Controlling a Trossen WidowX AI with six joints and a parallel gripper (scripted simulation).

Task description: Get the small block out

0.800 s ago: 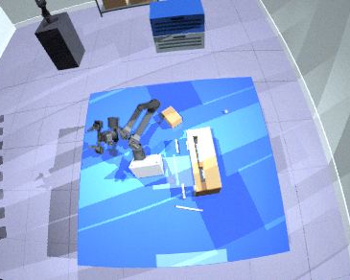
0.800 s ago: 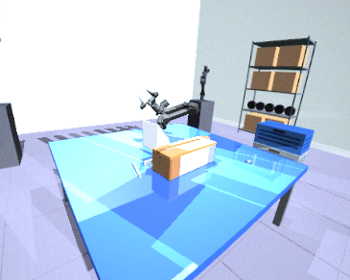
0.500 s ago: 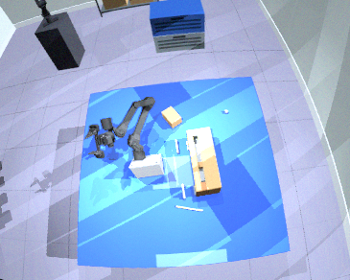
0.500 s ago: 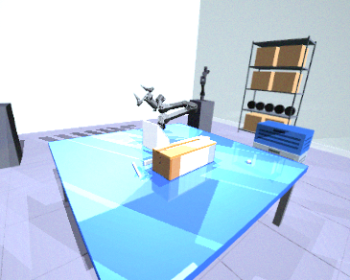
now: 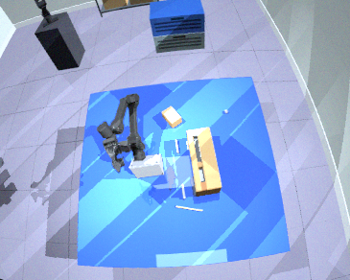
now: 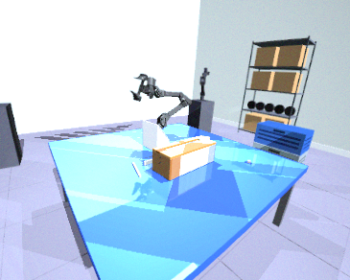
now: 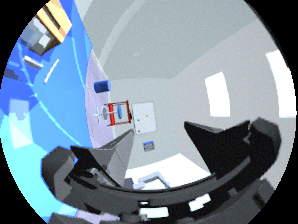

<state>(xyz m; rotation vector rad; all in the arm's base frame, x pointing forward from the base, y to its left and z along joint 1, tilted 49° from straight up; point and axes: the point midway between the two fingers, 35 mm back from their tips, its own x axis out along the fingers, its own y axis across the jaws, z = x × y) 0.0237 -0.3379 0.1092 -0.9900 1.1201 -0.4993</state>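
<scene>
Now: gripper tip 31 cm short of the thin white stick, 11 cm to the left of it and 44 cm above it. Also, from my gripper tip: orange carton 20 cm ahead, 51 cm to the left, 41 cm below; tiny white block 57 cm ahead, 56 cm to the left, 43 cm below.
</scene>
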